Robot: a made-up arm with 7 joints. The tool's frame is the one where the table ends. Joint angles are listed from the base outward.
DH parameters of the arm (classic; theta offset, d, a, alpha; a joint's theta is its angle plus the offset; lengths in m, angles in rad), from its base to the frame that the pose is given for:
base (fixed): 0 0.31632 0.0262 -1.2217
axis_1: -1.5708 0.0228 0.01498 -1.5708
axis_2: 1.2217 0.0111 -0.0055 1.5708
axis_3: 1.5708 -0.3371 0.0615 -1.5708
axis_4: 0 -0.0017 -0.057 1.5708
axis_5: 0 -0.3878 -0.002 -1.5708
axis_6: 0 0.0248 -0.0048 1.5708
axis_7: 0 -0.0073 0.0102 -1.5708
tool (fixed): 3.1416 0.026 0 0
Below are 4 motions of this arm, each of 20 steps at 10 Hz.
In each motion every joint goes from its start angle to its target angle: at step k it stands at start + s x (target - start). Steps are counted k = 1, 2, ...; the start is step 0. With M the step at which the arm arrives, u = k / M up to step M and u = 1 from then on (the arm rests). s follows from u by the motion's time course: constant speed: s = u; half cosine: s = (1 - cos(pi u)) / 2; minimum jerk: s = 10 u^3 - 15 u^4 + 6 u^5.
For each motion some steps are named. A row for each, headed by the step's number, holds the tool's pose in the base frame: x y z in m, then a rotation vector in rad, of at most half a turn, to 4 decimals.
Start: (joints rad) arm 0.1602 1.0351 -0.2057 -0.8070 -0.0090 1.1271 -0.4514
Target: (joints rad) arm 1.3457 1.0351 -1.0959 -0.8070 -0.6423 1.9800 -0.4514
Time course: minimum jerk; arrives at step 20
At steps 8, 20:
8: 0.0069 0.5540 -0.1624 -1.9230 -0.3519 -1.7615
20: -0.5621 0.3304 0.0801 -2.7913 0.6621 -0.1373

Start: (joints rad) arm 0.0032 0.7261 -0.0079 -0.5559 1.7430 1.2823 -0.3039
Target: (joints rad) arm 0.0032 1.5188 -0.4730 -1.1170 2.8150 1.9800 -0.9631
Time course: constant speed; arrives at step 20
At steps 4, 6, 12, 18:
4: 0.2688 0.5412 -0.1477 0.6277 -2.5700 -0.9267
6: 0.2901 0.5570 -0.1127 0.5448 -2.7086 -0.9108
12: 0.3427 0.5782 -0.0132 -0.2092 2.9849 0.7552
18: 0.3737 0.5711 0.0721 0.1306 2.8232 0.4095

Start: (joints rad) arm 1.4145 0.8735 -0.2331 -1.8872 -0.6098 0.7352 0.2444
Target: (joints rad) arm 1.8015 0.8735 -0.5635 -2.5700 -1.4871 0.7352 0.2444
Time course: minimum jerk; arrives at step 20
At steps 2, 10, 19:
2: -0.1254 0.2574 -0.1033 1.0435 1.1605 2.3075
10: -0.1242 0.1068 -0.0380 0.9605 1.0330 1.9596
19: -0.0908 -0.0038 0.0684 0.7488 0.8738 1.8061

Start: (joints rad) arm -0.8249 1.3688 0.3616 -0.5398 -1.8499 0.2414 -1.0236
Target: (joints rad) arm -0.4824 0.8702 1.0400 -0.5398 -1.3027 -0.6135 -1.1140
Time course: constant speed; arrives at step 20
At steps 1, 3, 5, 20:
1: 0.4129 0.6196 0.5041 -1.9907 1.0429 -2.0638
3: 0.4193 0.6210 0.4738 1.9705 -1.0281 2.1501
5: 0.4233 0.6224 0.4422 1.8318 -0.9590 2.1140
20: 0.3717 0.6219 0.1687 0.8046 -0.6490 1.9600

